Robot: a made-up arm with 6 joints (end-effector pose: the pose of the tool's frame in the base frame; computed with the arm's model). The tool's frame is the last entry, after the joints. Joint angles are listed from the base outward.
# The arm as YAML. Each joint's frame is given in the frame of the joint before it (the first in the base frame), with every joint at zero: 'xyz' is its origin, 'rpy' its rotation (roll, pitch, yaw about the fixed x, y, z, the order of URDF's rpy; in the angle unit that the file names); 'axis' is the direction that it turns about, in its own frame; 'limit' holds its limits. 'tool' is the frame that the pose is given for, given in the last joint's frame.
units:
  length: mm
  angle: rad
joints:
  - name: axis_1
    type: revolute
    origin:
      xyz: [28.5, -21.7, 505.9]
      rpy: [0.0, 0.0, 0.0]
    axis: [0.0, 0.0, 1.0]
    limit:
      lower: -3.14
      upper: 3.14
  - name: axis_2
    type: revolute
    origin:
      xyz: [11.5, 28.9, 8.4]
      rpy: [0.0, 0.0, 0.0]
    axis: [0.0, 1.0, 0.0]
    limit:
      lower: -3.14
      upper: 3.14
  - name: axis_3
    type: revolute
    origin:
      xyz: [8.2, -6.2, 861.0]
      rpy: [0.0, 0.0, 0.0]
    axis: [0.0, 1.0, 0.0]
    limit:
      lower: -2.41
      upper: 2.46
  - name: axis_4
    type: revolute
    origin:
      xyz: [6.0, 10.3, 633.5]
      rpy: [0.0, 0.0, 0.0]
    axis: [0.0, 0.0, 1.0]
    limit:
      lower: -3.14
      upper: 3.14
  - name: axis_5
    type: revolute
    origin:
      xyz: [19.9, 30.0, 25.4]
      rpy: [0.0, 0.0, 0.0]
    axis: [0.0, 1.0, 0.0]
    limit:
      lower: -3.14
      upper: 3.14
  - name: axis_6
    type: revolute
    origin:
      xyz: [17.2, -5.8, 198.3]
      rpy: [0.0, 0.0, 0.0]
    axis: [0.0, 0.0, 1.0]
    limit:
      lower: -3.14
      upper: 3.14
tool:
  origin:
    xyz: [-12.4, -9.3, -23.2]
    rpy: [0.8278, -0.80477, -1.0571]
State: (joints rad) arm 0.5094 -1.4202 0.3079 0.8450 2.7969 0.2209
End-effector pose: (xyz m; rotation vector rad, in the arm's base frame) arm -1.1177 -0.5527 0.9093 -0.9088 0.1325 0.0601
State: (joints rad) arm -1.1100 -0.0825 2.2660 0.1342 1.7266 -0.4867
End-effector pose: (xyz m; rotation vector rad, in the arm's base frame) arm 0.2572 -0.3017 0.8522 0.2994 2.4885 0.1198
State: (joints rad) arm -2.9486 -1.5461 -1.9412 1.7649 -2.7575 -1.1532
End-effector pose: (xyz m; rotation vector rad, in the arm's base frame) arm 0.6776 0.1269 0.0806 0.0760 -0.6428 -0.0462
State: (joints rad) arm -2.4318 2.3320 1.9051 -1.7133 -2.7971 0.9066
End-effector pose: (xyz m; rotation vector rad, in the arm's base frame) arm -0.0476 -0.2009 -0.2943 1.4830 -1.2857 -0.6323
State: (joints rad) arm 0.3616 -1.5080 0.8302 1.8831 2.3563 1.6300
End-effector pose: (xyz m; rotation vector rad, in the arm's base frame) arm -1.1508 -0.3099 0.9507 -0.7879 1.1504 0.6933
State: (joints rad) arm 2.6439 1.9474 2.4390 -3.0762 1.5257 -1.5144
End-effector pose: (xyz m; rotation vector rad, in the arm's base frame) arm -0.1784 0.1086 -0.1978 -1.3909 1.4645 0.5789
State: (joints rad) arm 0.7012 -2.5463 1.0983 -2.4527 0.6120 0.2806
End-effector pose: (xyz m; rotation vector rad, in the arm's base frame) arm -0.9130 -0.8910 -0.1801 1.5976 -0.0650 -2.1575
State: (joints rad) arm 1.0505 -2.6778 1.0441 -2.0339 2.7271 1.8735
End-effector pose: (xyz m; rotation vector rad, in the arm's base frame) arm -0.3758 -0.7883 -0.2913 -2.0966 -1.2550 -0.4229
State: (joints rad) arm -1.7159 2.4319 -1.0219 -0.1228 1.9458 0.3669
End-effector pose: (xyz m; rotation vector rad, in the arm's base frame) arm -0.1196 -1.1874 -0.2334 1.6966 2.1738 -1.3729
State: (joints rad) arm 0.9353 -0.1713 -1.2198 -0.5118 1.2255 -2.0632
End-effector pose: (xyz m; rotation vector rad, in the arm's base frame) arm -0.4175 -0.6693 1.6776 -0.3883 -0.5775 -1.8014
